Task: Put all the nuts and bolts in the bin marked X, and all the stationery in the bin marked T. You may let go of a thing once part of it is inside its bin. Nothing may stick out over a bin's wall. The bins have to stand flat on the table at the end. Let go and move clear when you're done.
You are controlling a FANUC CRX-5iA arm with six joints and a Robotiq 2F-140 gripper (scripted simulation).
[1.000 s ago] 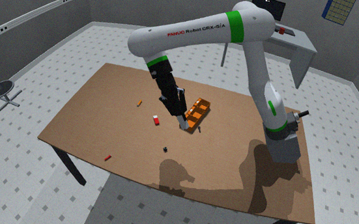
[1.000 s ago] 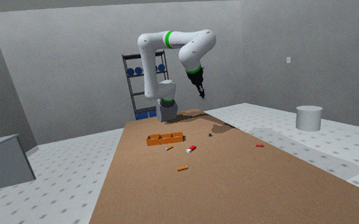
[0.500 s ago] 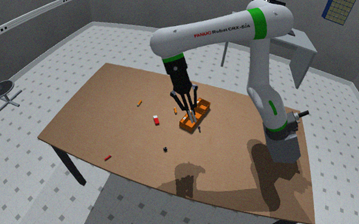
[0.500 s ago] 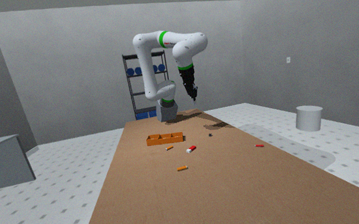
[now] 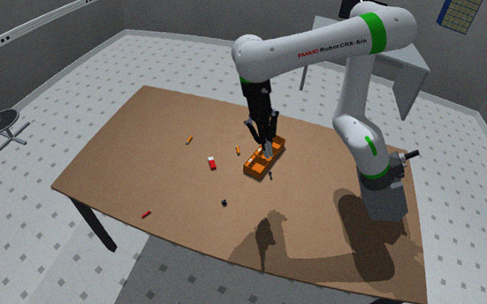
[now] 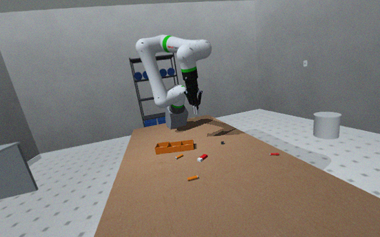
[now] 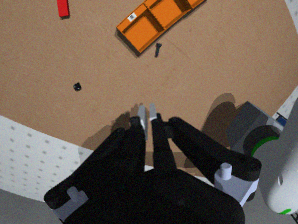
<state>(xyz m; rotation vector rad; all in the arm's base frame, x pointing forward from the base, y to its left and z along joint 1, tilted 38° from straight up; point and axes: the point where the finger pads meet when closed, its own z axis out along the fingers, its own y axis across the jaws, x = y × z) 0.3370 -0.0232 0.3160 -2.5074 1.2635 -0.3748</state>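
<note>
Right now my hand is 2 cm past the orange bin tray, 19 cm to the left of it and 22 cm above it. The rest, counted from my hand: red stick (44 cm ahead, 20 cm to the left, 24 cm below); white eraser (22 cm ahead, 12 cm to the right, 24 cm below).
</note>
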